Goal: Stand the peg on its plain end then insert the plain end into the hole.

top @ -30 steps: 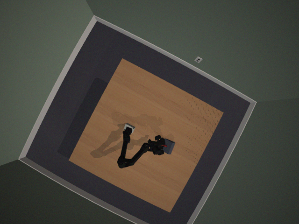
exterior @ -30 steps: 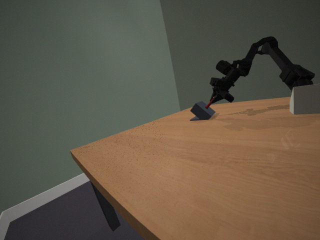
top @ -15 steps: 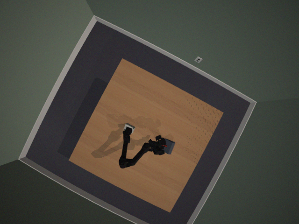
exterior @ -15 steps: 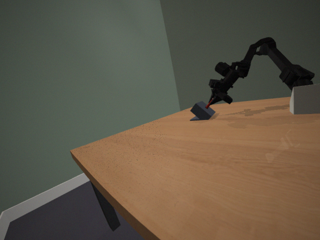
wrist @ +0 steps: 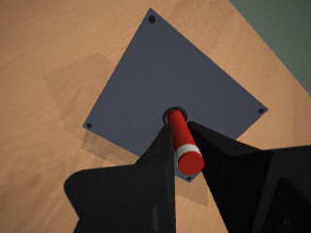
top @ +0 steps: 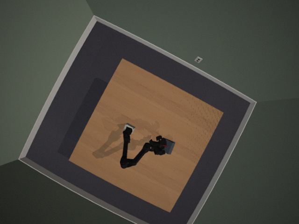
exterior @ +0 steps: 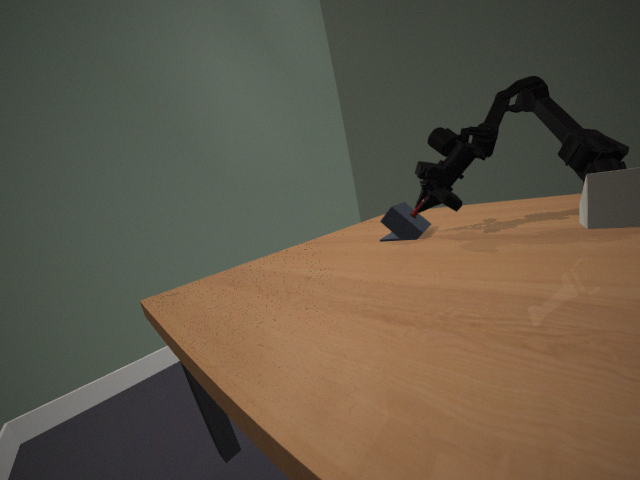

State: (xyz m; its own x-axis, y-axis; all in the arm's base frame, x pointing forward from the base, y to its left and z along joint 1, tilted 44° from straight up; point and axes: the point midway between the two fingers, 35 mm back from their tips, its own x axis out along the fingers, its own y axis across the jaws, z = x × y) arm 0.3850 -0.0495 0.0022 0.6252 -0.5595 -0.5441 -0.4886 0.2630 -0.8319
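The red peg is 10 mm behind my gripper tip and 10 mm above it. From my gripper tip the other things lie so: dark sloped panel: 30 mm ahead, 30 mm below.
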